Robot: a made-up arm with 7 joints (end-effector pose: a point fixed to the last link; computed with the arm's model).
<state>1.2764 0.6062 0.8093 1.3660 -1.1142 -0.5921 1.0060</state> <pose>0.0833 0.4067 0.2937 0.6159 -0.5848 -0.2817 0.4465</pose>
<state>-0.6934 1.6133 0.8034 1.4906 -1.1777 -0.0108 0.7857</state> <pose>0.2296 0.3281 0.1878 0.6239 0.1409 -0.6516 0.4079</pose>
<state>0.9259 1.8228 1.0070 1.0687 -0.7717 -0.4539 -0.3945</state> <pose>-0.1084 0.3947 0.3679 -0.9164 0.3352 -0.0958 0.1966</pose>
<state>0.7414 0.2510 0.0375 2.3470 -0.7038 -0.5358 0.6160</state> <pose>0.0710 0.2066 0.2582 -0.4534 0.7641 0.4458 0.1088</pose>
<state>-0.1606 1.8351 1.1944 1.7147 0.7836 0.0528 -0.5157</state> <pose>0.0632 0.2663 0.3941 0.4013 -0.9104 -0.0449 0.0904</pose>
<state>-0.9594 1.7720 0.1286 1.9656 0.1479 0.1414 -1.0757</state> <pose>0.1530 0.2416 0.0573 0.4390 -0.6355 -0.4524 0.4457</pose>
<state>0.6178 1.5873 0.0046 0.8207 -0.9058 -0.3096 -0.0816</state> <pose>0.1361 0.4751 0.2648 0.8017 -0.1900 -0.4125 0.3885</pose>
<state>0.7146 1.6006 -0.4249 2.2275 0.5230 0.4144 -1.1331</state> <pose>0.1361 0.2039 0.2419 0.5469 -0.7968 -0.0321 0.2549</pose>
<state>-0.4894 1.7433 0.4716 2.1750 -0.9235 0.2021 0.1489</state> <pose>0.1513 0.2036 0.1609 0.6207 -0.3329 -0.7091 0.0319</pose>
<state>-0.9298 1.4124 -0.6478 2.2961 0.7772 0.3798 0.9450</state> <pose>0.0847 0.2115 -0.0016 -0.6668 0.1598 -0.3232 0.6521</pose>
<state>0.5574 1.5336 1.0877 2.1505 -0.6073 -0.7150 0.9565</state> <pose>-0.0387 0.2184 0.3132 0.8638 -0.1128 -0.4911 0.0014</pose>
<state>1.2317 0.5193 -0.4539 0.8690 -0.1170 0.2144 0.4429</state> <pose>0.3006 0.2783 0.2582 0.2127 -0.6585 -0.3146 0.6497</pose>
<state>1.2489 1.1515 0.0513 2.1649 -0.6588 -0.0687 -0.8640</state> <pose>0.0666 0.2177 0.3016 -0.5761 0.6407 -0.0824 0.5009</pose>
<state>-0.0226 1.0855 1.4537 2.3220 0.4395 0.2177 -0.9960</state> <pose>-0.0122 0.2505 0.2919 -0.4847 0.7896 -0.3294 0.1818</pose>
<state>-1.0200 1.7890 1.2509 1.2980 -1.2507 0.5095 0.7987</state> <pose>0.2699 0.3321 0.2223 0.7931 0.1055 -0.3798 0.4643</pose>
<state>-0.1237 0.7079 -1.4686 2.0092 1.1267 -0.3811 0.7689</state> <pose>0.0638 0.1088 -0.0408 -0.8383 -0.2542 -0.1187 0.4674</pose>
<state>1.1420 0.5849 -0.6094 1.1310 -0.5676 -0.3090 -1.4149</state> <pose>0.3061 0.2085 0.1949 -0.4844 0.8637 -0.1148 0.0789</pose>
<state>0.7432 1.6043 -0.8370 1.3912 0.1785 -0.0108 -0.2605</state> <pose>0.2040 0.3731 0.1876 0.5650 -0.5160 -0.3636 0.5313</pose>
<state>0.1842 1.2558 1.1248 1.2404 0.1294 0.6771 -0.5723</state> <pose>0.0441 0.4425 0.3247 0.6477 -0.4646 0.4847 0.3601</pose>
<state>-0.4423 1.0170 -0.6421 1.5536 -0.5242 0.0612 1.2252</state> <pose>0.1206 0.2296 -0.0538 -0.2630 0.1909 -0.7451 0.5824</pose>
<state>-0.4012 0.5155 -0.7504 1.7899 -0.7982 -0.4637 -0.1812</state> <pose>0.0790 0.1259 -0.0088 -0.1033 -0.7091 -0.5580 0.4185</pose>
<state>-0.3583 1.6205 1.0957 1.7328 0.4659 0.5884 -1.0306</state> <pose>0.1403 0.2803 0.3461 0.7002 -0.6597 0.1985 0.1876</pose>
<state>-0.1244 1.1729 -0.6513 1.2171 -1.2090 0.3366 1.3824</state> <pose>0.1578 0.3169 -0.0707 0.1648 0.4992 -0.6313 0.5702</pose>
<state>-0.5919 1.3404 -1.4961 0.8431 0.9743 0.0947 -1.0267</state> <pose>-0.0674 0.4413 -0.0522 0.5730 0.1490 -0.4515 0.6675</pose>
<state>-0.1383 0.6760 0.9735 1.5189 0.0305 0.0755 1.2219</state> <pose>0.0869 0.4501 0.1936 0.0919 -0.5852 -0.2757 0.7570</pose>
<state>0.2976 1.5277 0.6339 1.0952 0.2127 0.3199 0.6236</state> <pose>0.0796 0.4418 0.3628 0.4367 -0.6043 -0.0968 0.6594</pose>
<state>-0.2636 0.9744 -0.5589 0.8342 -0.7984 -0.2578 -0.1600</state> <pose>0.0845 0.3658 -0.0840 0.2319 -0.1461 -0.7596 0.5898</pose>
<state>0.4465 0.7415 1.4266 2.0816 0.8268 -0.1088 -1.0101</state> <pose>-0.0531 0.3489 0.2365 -0.1816 0.7260 -0.6050 0.2719</pose>
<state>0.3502 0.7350 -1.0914 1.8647 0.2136 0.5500 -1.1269</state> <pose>0.1589 0.1029 0.0612 0.3599 -0.6517 -0.2185 0.6308</pose>
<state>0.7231 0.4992 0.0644 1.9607 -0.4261 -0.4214 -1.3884</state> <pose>0.1730 0.2179 0.2508 -0.2822 0.8442 -0.3865 0.2417</pose>
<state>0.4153 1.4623 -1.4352 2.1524 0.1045 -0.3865 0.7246</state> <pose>0.1357 0.2132 0.0585 -0.3708 -0.2594 -0.7860 0.4213</pose>
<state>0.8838 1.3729 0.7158 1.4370 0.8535 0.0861 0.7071</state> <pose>-0.0458 0.4342 0.3444 0.2262 -0.9385 -0.2005 0.1666</pose>
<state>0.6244 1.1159 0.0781 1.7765 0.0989 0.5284 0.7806</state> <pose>0.1508 0.3007 0.3133 0.2442 -0.6108 -0.3888 0.6451</pose>
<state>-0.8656 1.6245 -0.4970 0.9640 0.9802 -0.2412 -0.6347</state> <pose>0.1035 0.4757 0.0289 0.5602 -0.2080 -0.2506 0.7617</pose>
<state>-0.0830 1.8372 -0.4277 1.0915 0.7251 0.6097 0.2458</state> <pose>0.2209 0.4534 0.2054 0.4485 -0.0760 -0.1399 0.8795</pose>
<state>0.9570 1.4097 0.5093 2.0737 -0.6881 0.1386 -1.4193</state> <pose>0.0500 0.2472 0.3363 -0.5578 0.4168 -0.2798 0.6609</pose>
